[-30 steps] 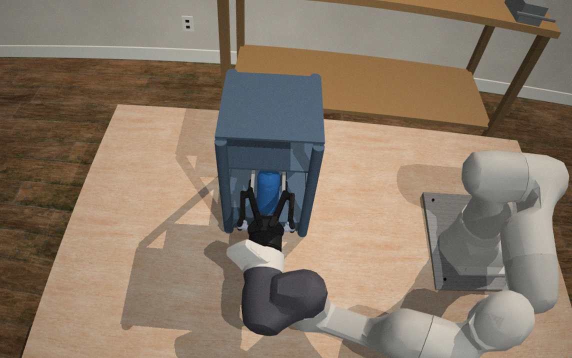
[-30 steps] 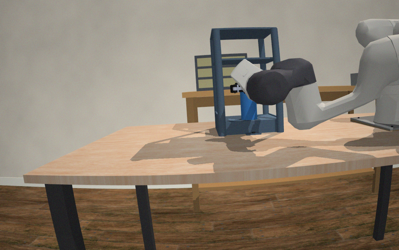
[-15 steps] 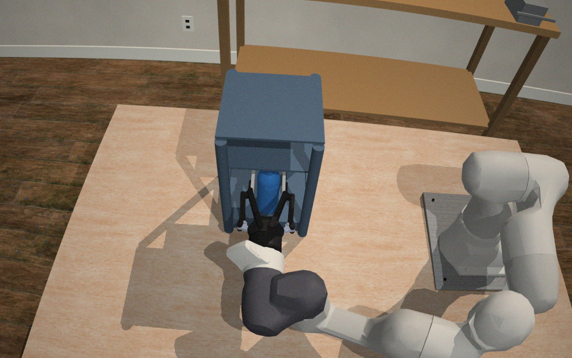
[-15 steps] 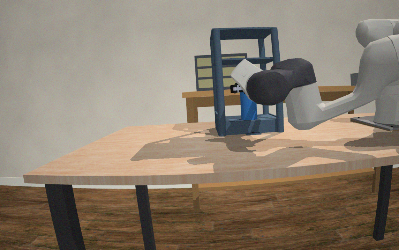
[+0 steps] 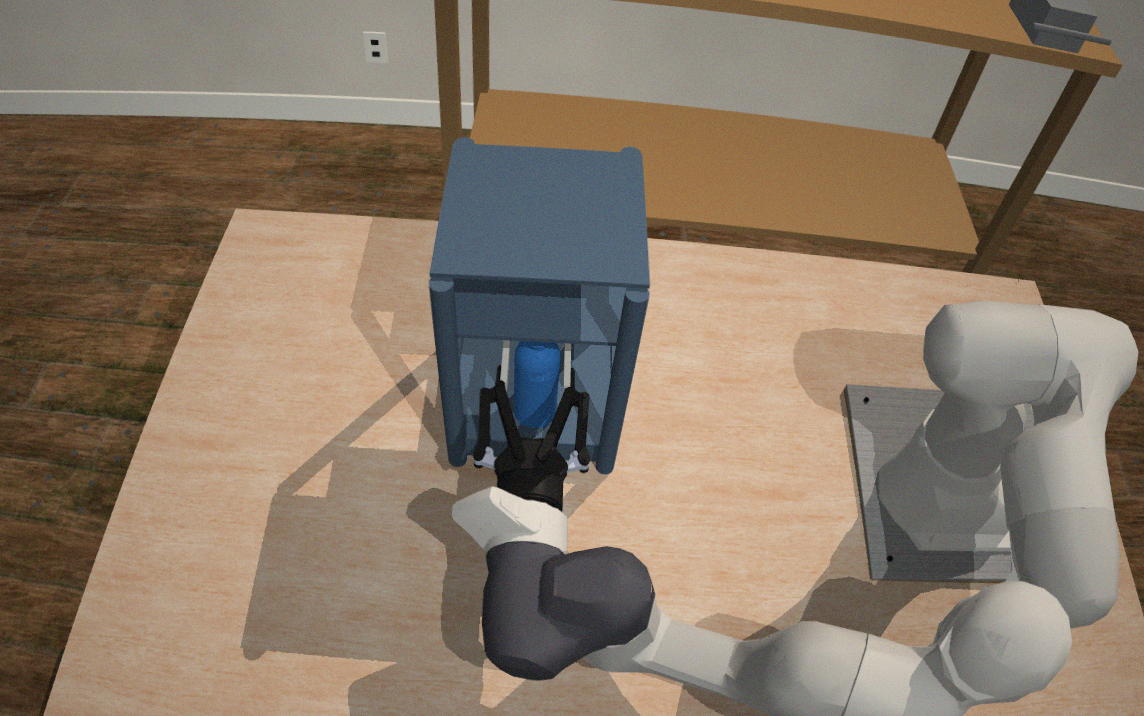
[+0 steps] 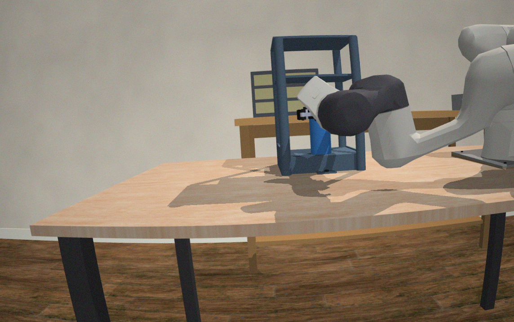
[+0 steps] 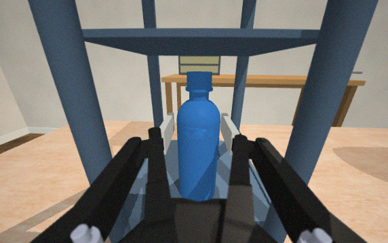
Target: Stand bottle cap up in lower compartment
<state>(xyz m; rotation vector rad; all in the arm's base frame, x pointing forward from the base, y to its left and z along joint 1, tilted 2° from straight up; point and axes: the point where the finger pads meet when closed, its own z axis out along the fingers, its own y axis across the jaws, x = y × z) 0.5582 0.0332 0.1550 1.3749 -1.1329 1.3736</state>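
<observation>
The blue bottle is 10 mm to the right of my hand and 10 mm above it. Round my hand: blue shelving unit: 60 mm to the right, 30 mm above, 10 mm ahead.
</observation>
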